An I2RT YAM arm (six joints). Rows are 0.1 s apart.
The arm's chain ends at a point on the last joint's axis. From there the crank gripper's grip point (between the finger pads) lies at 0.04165 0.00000 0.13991 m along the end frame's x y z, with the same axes.
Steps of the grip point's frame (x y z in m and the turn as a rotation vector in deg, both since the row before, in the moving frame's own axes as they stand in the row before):
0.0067 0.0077 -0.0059 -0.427 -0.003 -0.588
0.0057 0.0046 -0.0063 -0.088 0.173 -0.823
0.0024 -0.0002 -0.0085 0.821 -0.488 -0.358
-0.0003 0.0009 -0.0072 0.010 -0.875 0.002
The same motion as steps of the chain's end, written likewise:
0.0067 0.0071 -0.0059 -0.427 -0.003 -0.588
0.0053 0.0050 -0.0062 -0.088 0.173 -0.823
0.0036 0.0021 -0.0088 0.821 -0.488 -0.358
0.0018 0.0009 -0.0078 0.010 -0.875 0.002

